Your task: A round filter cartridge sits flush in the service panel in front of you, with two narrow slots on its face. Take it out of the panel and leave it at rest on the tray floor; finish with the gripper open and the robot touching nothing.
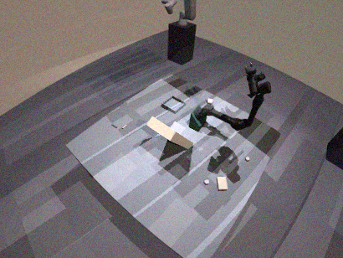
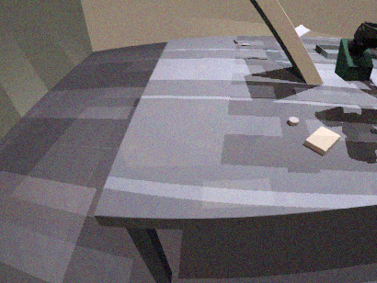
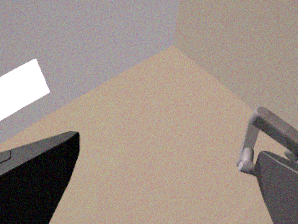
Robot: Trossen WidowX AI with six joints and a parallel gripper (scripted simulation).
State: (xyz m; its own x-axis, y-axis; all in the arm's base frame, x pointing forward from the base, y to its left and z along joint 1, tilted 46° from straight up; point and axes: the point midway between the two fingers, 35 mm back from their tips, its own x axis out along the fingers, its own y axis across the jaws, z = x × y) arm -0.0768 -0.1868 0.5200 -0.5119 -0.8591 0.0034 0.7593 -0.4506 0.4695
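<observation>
The round pale cartridge is 48 cm ahead of my gripper tip, 38 cm below it and 23 cm to the right of it. Also, from my gripper tip: service panel: 46 cm below, 44 cm ahead, 23 cm to the right.
</observation>
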